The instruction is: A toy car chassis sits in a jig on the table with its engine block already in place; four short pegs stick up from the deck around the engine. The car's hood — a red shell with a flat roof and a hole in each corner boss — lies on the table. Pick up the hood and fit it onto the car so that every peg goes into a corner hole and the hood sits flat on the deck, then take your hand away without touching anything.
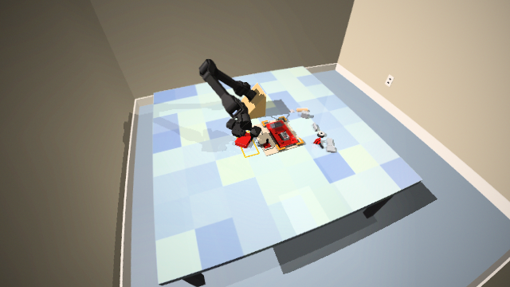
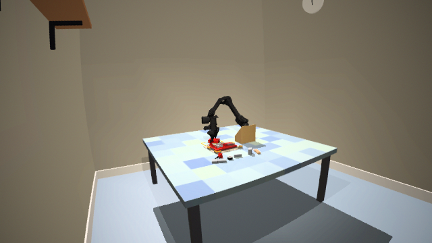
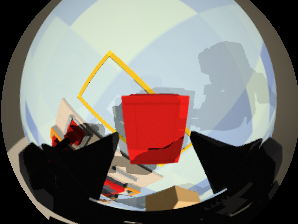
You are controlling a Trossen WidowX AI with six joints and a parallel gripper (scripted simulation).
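Now: the red hood 10 mm below my gripper tip. Also, from my gripper tip: orange-cornered jig: 200 mm to the left, 50 mm ahead, 10 mm below; dark engine block: 210 mm to the left, 90 mm ahead.
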